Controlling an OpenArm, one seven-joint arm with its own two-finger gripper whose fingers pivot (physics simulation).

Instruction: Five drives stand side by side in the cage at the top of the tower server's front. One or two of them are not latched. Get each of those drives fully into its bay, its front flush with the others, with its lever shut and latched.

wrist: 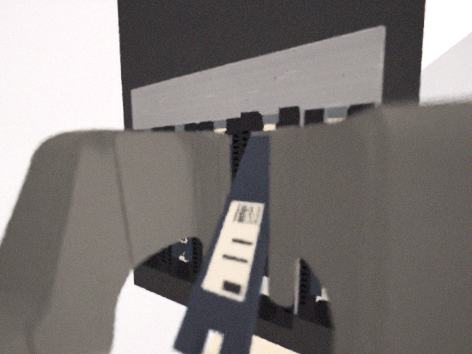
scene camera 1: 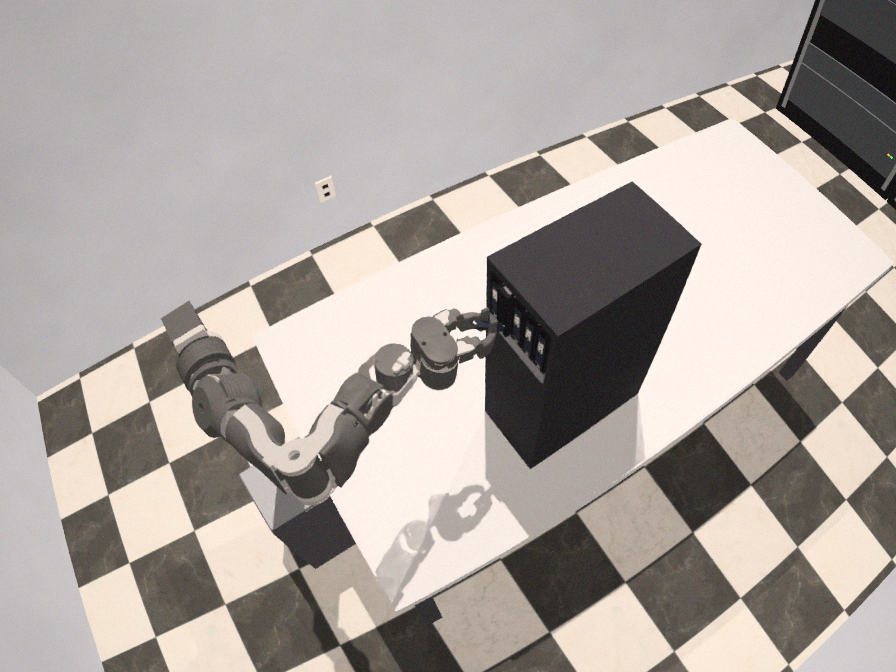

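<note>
The black tower server [scene camera 1: 599, 254] [wrist: 270, 25] stands on the table, its drive cage high on the front below a grey strip [wrist: 280, 70] in the wrist view. One drive's dark blue lever [wrist: 252, 175] with a white label is swung out from the cage. It is the fourth from the left in the wrist view. My gripper [scene camera 1: 492, 326] [wrist: 253, 208] is at the cage front, its fingers closed on either side of this lever. The fingers hide most of the other drives; parts of their fronts show through the finger gaps. How deep the levered drive sits is hidden.
The white table [scene camera 1: 405, 296] carries the server. The arm reaches in from a pedestal [scene camera 1: 314, 531] at the table's near left end. A dark rack cabinet [scene camera 1: 843, 86] stands on the floor at the upper right. A wall socket [scene camera 1: 325, 188] is on the grey wall.
</note>
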